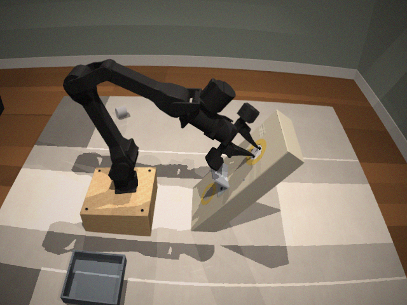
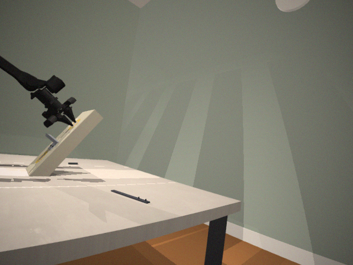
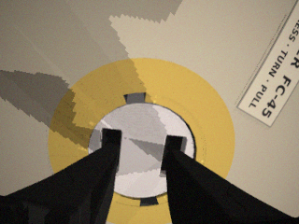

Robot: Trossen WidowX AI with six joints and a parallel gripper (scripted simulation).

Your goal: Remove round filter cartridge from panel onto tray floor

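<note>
Now: the round filter cartridge 10 mm ahead of my gripper tip and 10 mm below it. Round my gripper tip: dark grey tray: 450 mm behind, 230 mm to the right, 230 mm below; beige service panel: 30 mm behind, 80 mm below; grey flap: 80 mm behind, 10 mm to the left, 100 mm below.
</note>
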